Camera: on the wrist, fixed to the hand. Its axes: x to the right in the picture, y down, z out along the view.
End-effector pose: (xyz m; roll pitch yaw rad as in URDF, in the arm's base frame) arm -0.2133 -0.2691 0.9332 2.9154 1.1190 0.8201
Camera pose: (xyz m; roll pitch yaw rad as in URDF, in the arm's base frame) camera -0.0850 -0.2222 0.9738 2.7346 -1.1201 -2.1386
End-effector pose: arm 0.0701 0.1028 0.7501 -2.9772 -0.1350 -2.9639
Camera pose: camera 0.0476 0.2061 0.8457 2.5200 0.1577 0.2549
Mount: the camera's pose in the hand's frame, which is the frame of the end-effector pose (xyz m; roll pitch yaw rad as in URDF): 0.0167 0.0888 -0.1102 -0.4681 -0.0103 3.0626
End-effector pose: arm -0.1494 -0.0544 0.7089 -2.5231 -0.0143 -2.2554
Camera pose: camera -0.2652 0.0192 0.7474 2.0570 0.0684 0.9447
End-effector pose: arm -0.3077 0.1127 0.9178 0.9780 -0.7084 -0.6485
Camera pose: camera -0.2187 0.2222 0.9378 -1.4741 0.6366 2.4489
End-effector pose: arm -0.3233 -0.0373 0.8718 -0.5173 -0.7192 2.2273
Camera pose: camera -0.4051 0.0317 0.7777 -0.0185 0.7468 -1.0149
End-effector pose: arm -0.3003 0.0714 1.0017 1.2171 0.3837 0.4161
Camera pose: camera -0.3249 0.2072 1.0373 -1.6775 -0.4613 -2.7452
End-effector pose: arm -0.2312 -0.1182 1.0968 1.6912 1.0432 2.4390
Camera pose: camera -0.3683 -0.1315 1.1334 -2.1997 -1.1200 -0.6574
